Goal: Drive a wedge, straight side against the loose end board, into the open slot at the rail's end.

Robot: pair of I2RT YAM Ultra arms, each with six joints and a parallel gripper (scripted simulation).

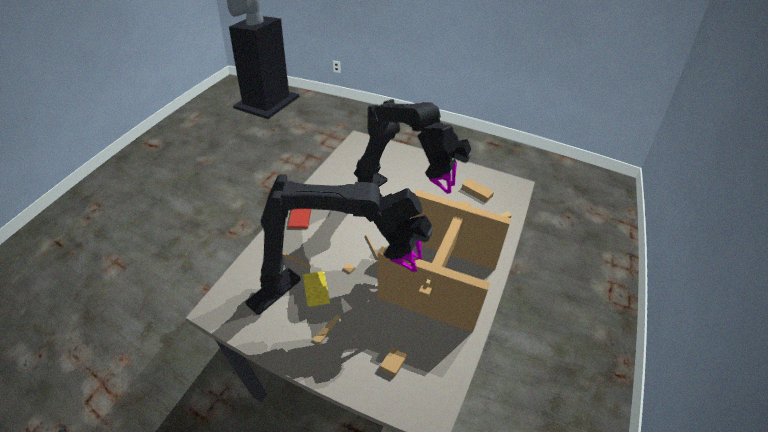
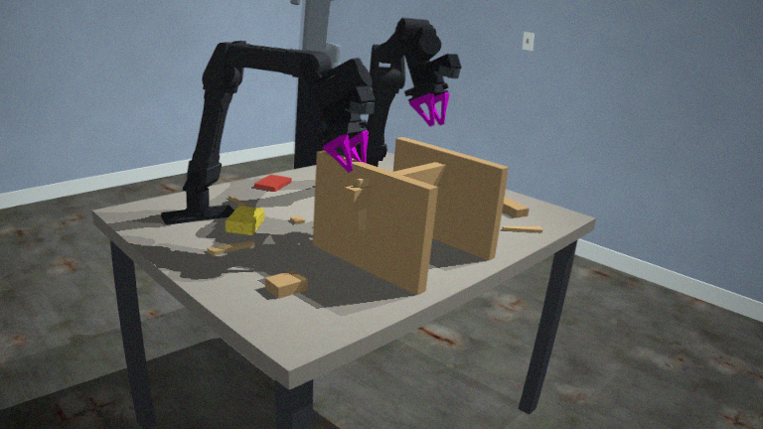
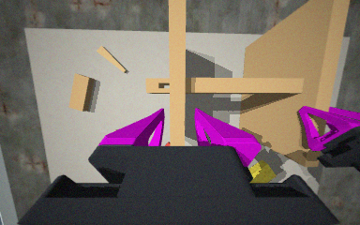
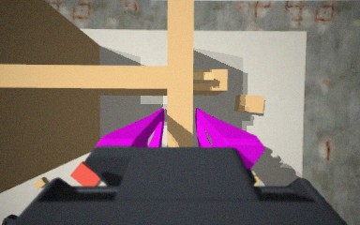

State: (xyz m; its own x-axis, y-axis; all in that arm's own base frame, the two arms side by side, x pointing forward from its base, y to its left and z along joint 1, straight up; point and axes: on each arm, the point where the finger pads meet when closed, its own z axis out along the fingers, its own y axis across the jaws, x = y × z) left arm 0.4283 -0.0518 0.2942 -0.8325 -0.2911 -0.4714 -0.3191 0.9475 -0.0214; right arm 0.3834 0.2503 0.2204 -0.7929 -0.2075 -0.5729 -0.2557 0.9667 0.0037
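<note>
Right now my left hand is 290 mm above the red block, 200 mm past it and 10 mm to the right of it. Round my left hand: rail: 130 mm to the right, 120 mm below, 60 mm ahead.
</note>
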